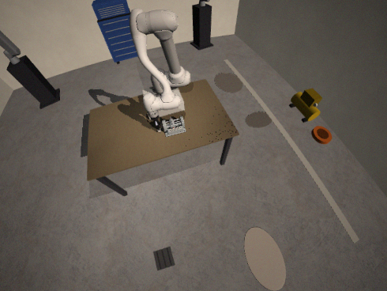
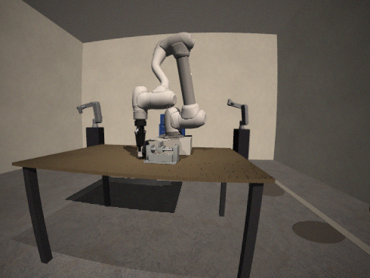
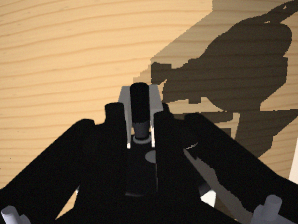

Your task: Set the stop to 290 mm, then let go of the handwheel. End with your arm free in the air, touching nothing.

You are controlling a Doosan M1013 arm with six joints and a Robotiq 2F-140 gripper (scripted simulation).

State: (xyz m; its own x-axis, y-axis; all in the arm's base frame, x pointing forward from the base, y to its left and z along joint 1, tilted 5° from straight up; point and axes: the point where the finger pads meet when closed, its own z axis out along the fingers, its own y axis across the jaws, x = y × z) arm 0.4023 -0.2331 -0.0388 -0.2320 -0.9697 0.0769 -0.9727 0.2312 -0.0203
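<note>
The black handwheel handle lies 20 mm below my hand. Round my hand: grey stop fixture 130 mm to the left, 30 mm ahead, 30 mm above.
</note>
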